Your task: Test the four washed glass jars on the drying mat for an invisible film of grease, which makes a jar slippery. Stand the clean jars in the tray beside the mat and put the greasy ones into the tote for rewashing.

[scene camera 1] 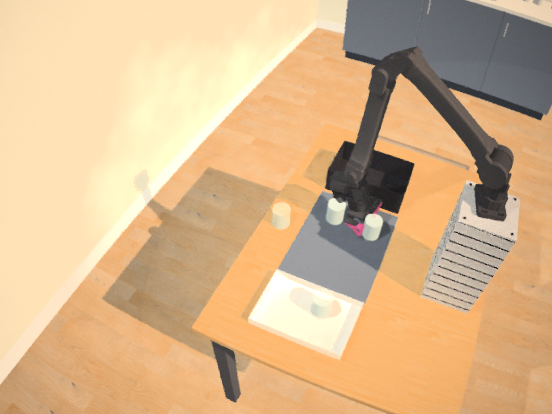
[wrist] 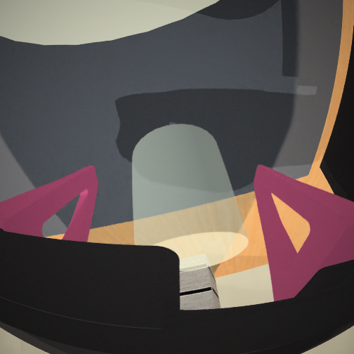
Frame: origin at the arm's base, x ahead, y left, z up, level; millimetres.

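Seen in the pictures: gripper, fingertip midpoint: [scene camera 1: 366,226]; arm's base at its link origin: [scene camera 1: 489,203].
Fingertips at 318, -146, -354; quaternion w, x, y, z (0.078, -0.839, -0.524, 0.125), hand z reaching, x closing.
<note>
Pixels of each thing's middle, then the offset from my fingertips to it, as dx, dy, dz. Level surfaces: height alone.
- drying mat at its surface level: dz -31
- pale green jar at the middle of its body: [scene camera 1: 372,227] -21, +5, +5
- third jar at the middle of its body: [scene camera 1: 321,303] +99, +348, +4
- white tray at the middle of its body: [scene camera 1: 306,313] +137, +380, -19
- fourth jar at the middle of its body: [scene camera 1: 281,215] +301, +31, +2
- black tote at the middle of its body: [scene camera 1: 370,175] +10, -247, +16
- wooden table at its surface level: dz -35
My gripper [scene camera 1: 367,218] [wrist: 175,173] is open, its pink fingers low over the drying mat [scene camera 1: 320,255] [wrist: 60,100]. A pale green jar [scene camera 1: 372,227] [wrist: 182,165] stands near the mat's right edge; in the wrist view it shows between the spread fingertips, not gripped. Another jar [scene camera 1: 335,211] stands on the mat left of the gripper; a large pale jar part [wrist: 90,20] fills the top left of the wrist view. A third jar [scene camera 1: 321,306] stands in the white tray [scene camera 1: 295,338]. The fourth jar [scene camera 1: 281,216] stands on the table left of the mat. The black tote [scene camera 1: 397,182] is behind the mat, partly hidden by the arm.
The wooden table [scene camera 1: 415,325] carries mat, tray and tote. The arm stands on a tall grey slatted pedestal [scene camera 1: 467,265] [wrist: 197,280] at the right. The fourth jar is near the table's left edge. Blue-grey cabinets [scene camera 1: 460,45] stand in the background.
</note>
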